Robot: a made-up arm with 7 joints.
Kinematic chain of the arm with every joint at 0, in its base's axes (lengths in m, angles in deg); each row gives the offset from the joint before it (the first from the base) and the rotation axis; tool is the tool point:
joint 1: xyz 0 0 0 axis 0 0.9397 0.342
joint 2: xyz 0 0 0 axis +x
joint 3: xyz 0 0 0 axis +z
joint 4: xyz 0.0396 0 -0.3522 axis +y
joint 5: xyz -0.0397 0 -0.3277 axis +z
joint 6: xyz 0 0 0 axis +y
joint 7: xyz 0 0 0 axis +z
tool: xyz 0 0 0
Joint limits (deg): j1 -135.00..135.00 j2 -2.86..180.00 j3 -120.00..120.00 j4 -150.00..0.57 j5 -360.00..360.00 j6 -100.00..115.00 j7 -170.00..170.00
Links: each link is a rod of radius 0.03 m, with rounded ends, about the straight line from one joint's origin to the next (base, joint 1, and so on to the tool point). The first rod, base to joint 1, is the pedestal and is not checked.
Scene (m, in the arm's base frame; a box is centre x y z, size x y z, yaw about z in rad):
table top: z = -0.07
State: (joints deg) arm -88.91 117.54 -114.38 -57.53 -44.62 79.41 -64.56
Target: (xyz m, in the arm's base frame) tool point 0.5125 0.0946 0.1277
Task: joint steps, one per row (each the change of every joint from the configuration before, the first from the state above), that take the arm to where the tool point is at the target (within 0.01 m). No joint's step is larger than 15 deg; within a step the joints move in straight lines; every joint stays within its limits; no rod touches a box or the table.
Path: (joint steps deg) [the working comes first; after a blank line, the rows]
Joints at the target: -106.42 77.21 -99.52 -90.15 -44.62 79.41 -64.56
Straight joint move there: clear.

1: -5.84 -13.44 4.95 -10.87 0.00 0.00 0.00
2: -5.83 -13.44 4.95 -10.87 0.00 0.00 0.00
3: -5.84 -13.45 4.96 -10.88 0.00 0.00 0.00

